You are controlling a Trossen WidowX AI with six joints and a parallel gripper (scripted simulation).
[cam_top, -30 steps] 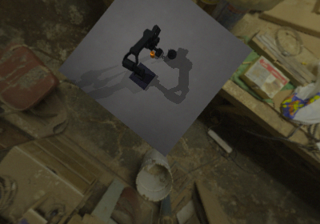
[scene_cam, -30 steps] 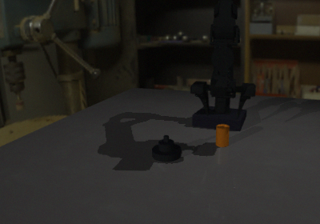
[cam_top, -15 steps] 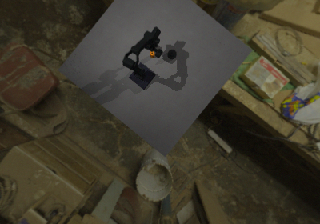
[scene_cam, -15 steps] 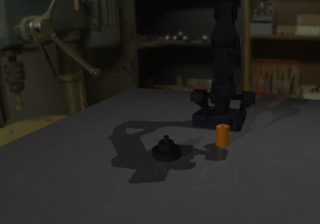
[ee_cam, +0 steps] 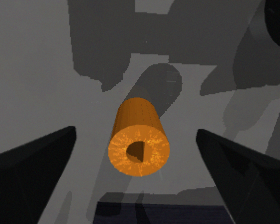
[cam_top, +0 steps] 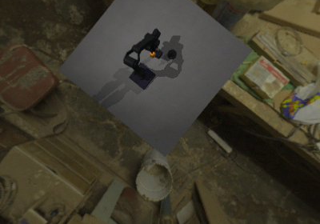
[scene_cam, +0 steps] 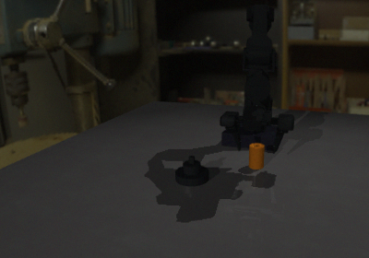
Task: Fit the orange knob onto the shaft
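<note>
Now: gripper tip 10 mm past the orange knob and 10 mm above it. The rest, counted from my gripper tip: dark round pedestal 150 mm to the right, 100 mm ahead, 10 mm below.
</note>
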